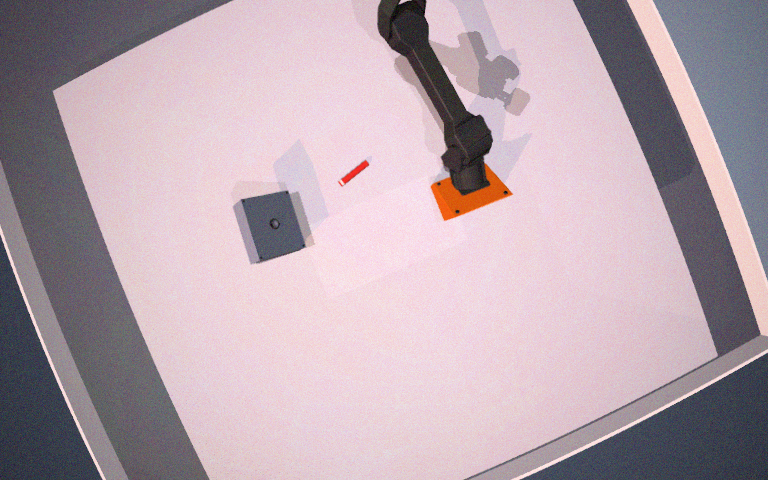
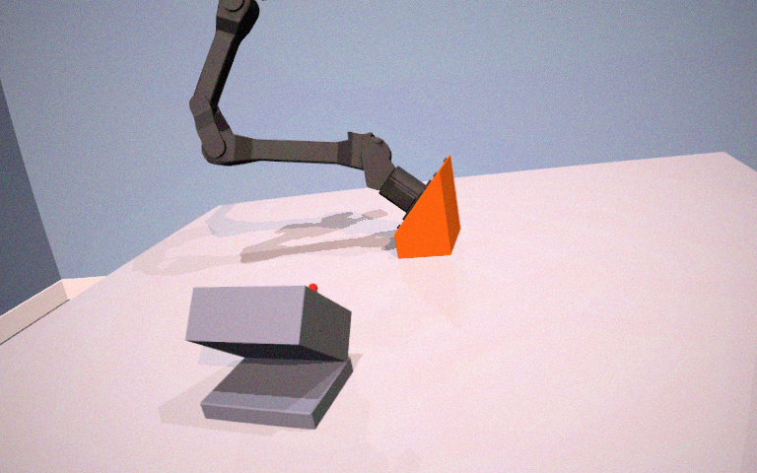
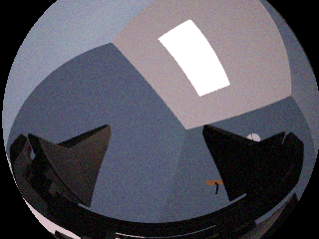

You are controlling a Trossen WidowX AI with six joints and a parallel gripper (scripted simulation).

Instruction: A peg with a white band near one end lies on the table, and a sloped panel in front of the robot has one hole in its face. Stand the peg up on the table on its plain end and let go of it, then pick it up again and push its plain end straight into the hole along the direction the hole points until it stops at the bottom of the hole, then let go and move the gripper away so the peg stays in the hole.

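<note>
Right now the red peg is 65 cm below my gripper tip, 28 cm ahead of it and 2 cm to the left of it. Round my gripper tip: grey foot: 65 cm below, 49 cm ahead, 7 cm to the left; then panel: 58 cm below, 47 cm ahead, 7 cm to the left.
</note>
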